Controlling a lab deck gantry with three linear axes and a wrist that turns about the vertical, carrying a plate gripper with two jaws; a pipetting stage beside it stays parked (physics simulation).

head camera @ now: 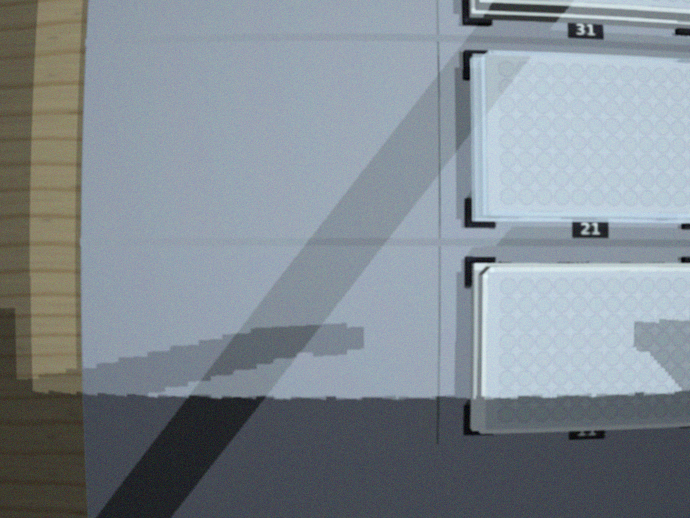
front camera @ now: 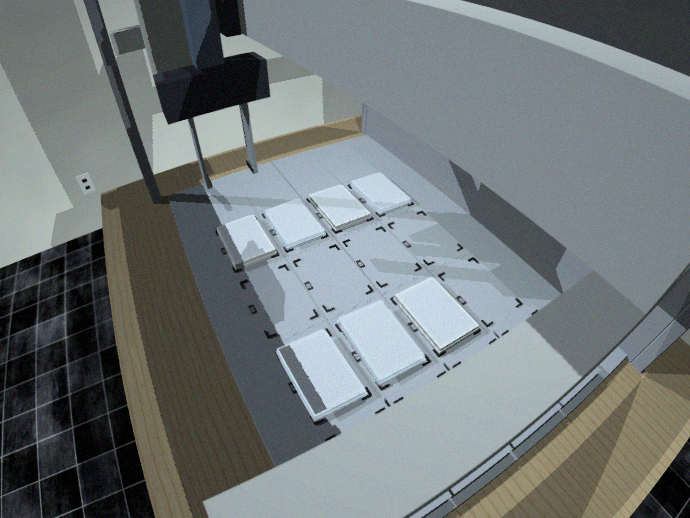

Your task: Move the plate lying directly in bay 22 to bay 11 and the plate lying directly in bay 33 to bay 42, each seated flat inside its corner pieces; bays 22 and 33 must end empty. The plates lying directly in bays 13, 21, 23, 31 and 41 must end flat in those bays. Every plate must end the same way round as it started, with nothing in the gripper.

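Seen in the pictures: gripper, fingertip midpoint: (front camera: 230, 175); robot's base, origin of the base link: (head camera: 469, 427) (front camera: 217, 232).
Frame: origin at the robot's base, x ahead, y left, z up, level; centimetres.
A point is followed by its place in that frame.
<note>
In the front view, plates lie in bays 11 (front camera: 246, 236) {x 6.3, y 4.8, z 1.4 cm}, 21 (front camera: 295, 221) {x 7.2, y 15.2, z 1.4 cm}, 31 (front camera: 339, 205) {x 7.1, y 25.5, z 1.4 cm} and 41 (front camera: 381, 191) {x 7.2, y 36.2, z 1.4 cm} along the back. Plates 13 (front camera: 328, 370) {x 39.9, y 5.1, z 1.5 cm}, 23 (front camera: 382, 340) {x 39.6, y 14.6, z 1.7 cm} and 33 (front camera: 436, 312) {x 39.6, y 25.4, z 1.4 cm} lie nearer the front. Bay 22 (front camera: 334, 276) {x 23.1, y 15.4, z 0.0 cm} and bay 42 (front camera: 428, 238) {x 23.6, y 36.7, z 0.0 cm} are empty. The head view shows the plate in bay 11 (head camera: 579, 345) {x 5.1, y 4.5, z 1.4 cm} looking flat within its visible corner pieces, the plate in bay 21 (head camera: 585, 133) {x 5.4, y 15.0, z 1.4 cm}, and an edge of plate 31 (head camera: 629, 15) {x 8.4, y 21.6, z 0.8 cm}. The gripper (front camera: 230, 178) {x 6.4, y 4.3, z 16.0 cm} is open and empty, at the back left beyond plate 11; its jaws are outside the head view.
A grey upright post (front camera: 125, 117) {x -20.7, y -10.8, z 22.0 cm} stands at the back left. Wooden edging (front camera: 150, 345) (head camera: 55, 195) borders the deck. A large grey panel (front camera: 473, 111) spans the right side, and a pale front panel (front camera: 412, 423) {x 61.4, y -2.2, z 40.0 cm} crosses the near side.
</note>
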